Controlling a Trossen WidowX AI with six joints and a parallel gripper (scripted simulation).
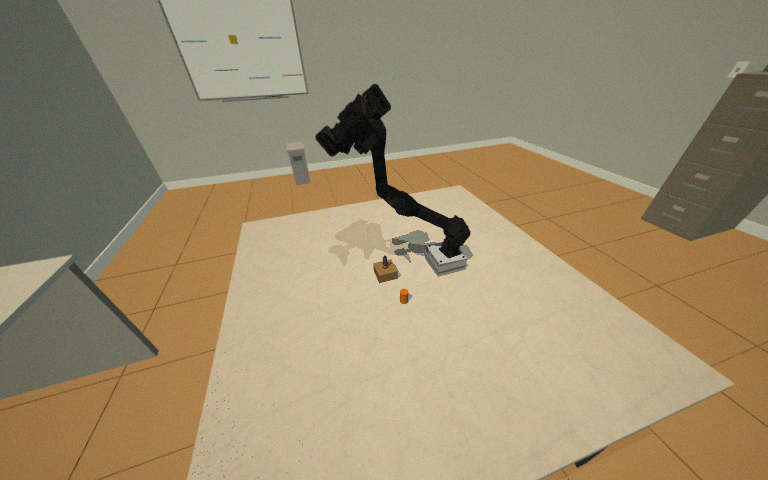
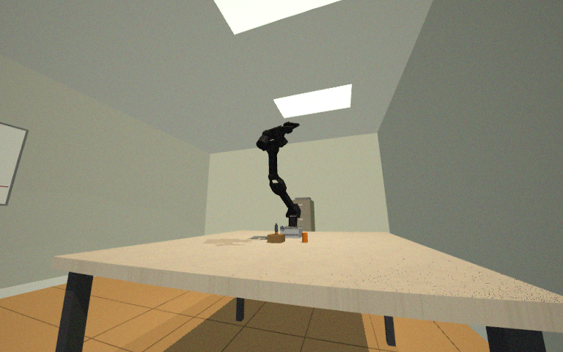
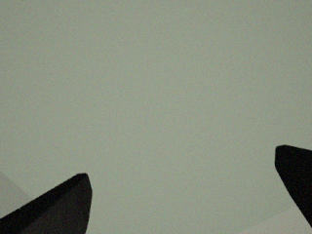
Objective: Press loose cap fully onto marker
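Now: gripper tip 560 mm above the orange cap, 130 mm past it and 20 mm to the right of it. Also, from my gripper tip: brown holder block (570 mm below, 140 mm behind, 130 mm to the right).
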